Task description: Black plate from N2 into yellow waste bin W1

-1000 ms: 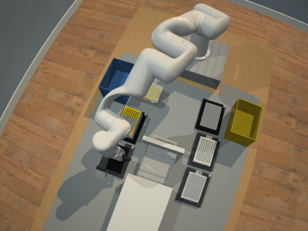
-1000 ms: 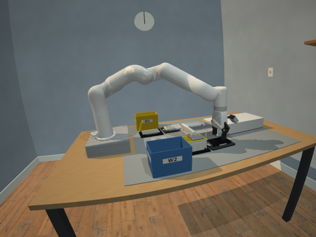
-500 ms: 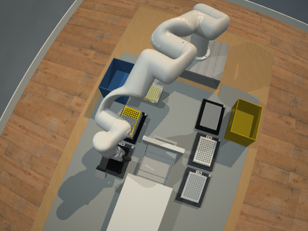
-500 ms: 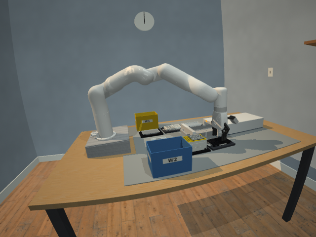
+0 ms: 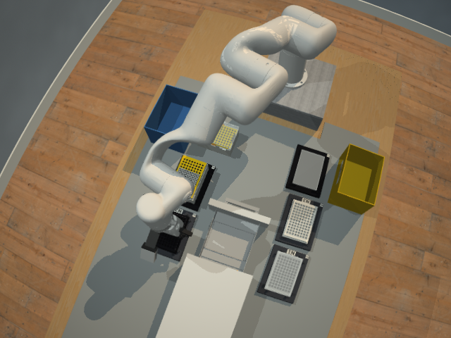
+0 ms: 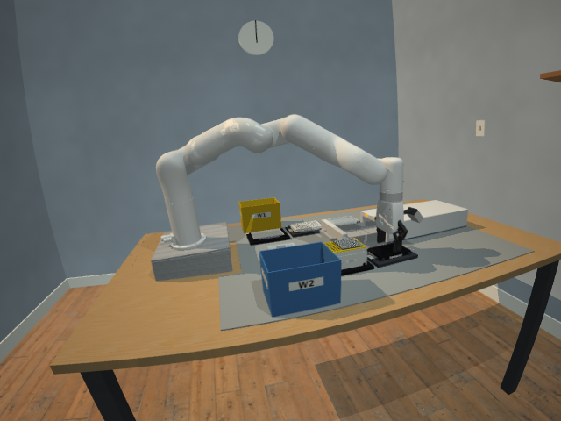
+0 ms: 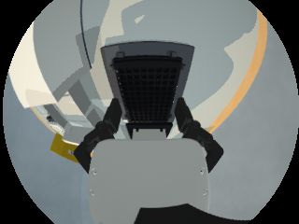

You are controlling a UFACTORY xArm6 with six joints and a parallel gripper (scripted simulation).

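Now: hand 20 mm above the black plate. Round my hand: yellow-topped tip box: 180 mm behind, 10 mm above; then work nest N2: 40 mm below; then cooler drawer: 10 mm ahead, 190 mm to the left, 20 mm below.
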